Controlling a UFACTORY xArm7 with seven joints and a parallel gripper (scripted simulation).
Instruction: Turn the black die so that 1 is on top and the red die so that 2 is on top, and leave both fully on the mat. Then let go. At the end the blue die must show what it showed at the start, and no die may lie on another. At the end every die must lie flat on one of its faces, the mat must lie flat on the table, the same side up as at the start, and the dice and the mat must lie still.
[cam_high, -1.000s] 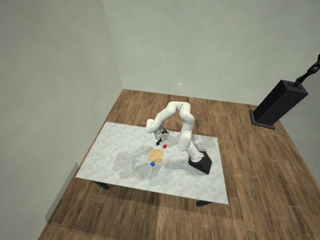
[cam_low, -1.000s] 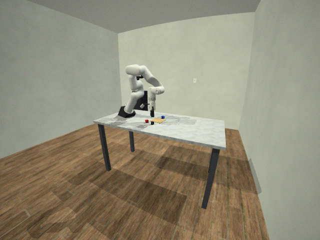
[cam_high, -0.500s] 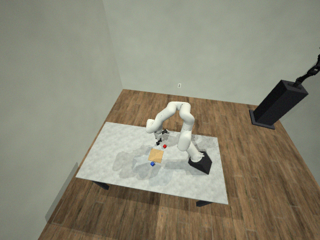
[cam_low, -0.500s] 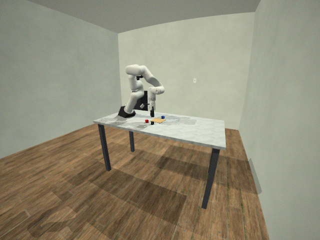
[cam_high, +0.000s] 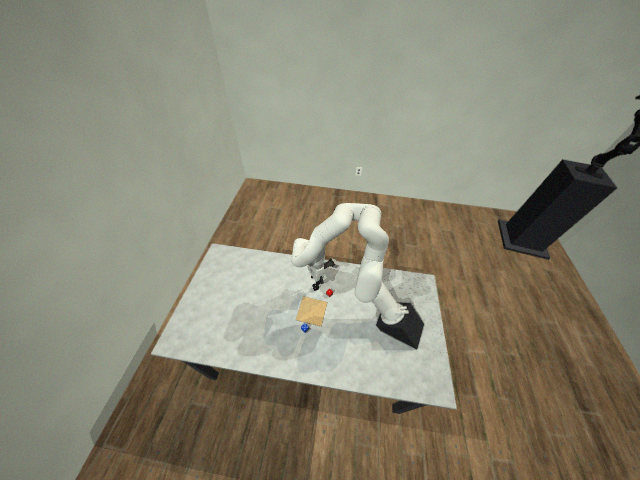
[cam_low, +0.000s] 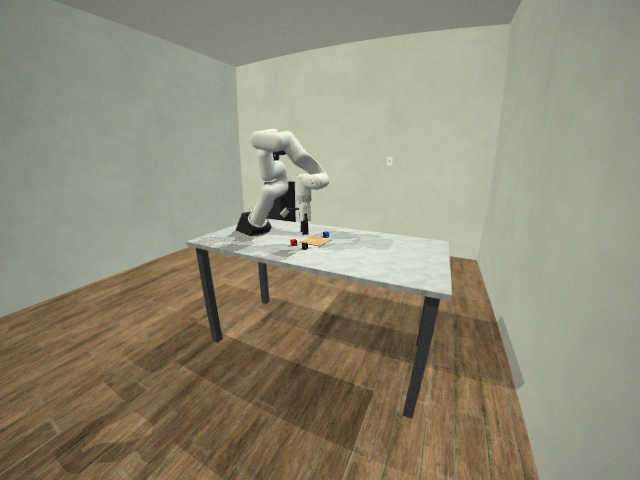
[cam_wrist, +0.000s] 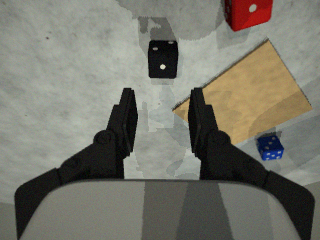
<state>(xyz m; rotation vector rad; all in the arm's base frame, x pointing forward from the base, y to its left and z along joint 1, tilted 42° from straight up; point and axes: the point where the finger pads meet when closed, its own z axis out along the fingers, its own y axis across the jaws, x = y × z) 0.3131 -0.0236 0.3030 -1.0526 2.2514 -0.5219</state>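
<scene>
Right now my hand is 9 cm above the black die. Also, from my hand: blue die: 24 cm to the left, 9 cm below, 2 cm behind; then red die: 9 cm below, 9 cm behind, 1 cm to the left; then tan mat: 14 cm to the left, 10 cm below, 2 cm behind.
</scene>
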